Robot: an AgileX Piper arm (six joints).
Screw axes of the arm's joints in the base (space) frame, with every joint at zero. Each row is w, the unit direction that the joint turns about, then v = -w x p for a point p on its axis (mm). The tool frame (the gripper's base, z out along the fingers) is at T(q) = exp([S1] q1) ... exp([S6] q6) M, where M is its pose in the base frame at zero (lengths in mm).
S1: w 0 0 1 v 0 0 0
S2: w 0 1 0 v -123 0 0
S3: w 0 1 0 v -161.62 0 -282.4
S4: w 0.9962 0 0.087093 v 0 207.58 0
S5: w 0 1 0 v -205.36 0 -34.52
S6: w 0.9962 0 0.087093 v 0 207.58 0
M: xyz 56.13 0 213.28 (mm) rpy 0 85.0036 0 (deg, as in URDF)
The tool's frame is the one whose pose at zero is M.
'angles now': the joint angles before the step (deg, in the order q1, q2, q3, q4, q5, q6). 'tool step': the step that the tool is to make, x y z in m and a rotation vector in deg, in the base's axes. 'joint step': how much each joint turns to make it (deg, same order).
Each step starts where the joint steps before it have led.
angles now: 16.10 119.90 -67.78 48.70 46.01 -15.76
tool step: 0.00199 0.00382 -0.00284 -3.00 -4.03 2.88
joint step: 1.25 0.23 -0.37 -3.09 -3.29 -1.20
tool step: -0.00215 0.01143 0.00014 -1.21 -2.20 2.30
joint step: 2.12 0.00 -0.32 -1.27 -1.84 -0.17
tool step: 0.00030 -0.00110 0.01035 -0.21 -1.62 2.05
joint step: -0.11 -1.47 -0.35 -1.54 0.93 -0.70
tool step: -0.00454 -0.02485 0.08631 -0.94 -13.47 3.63
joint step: -2.75 -13.83 0.00 -7.16 2.19 -0.99
